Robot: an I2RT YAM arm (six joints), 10 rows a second.
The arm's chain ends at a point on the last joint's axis. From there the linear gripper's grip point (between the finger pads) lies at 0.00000 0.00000 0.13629 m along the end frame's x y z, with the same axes.
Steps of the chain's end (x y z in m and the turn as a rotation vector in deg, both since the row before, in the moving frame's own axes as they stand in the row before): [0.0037 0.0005 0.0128 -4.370 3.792 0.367]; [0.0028 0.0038 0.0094 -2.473 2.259 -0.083]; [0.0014 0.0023 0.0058 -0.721 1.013 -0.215]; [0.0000 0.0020 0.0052 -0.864 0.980 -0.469]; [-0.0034 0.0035 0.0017 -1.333 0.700 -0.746]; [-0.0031 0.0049 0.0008 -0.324 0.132 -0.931]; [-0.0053 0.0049 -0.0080 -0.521 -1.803 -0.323]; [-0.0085 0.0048 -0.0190 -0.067 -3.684 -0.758]
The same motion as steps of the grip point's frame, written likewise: [0.0127 0.0109 0.0121 -4.370 3.792 0.367]; [0.0082 0.0097 0.0092 -2.473 2.259 -0.083]; [0.0038 0.0040 0.0058 -0.721 1.013 -0.215]; [0.0023 0.0040 0.0052 -0.864 0.980 -0.469]; [-0.0017 0.0067 0.0017 -1.333 0.700 -0.746]; [-0.0028 0.0057 0.0008 -0.324 0.132 -0.931]; [-0.0096 0.0062 -0.0081 -0.521 -1.803 -0.323]; [-0.0173 0.0050 -0.0193 -0.067 -3.684 -0.758]
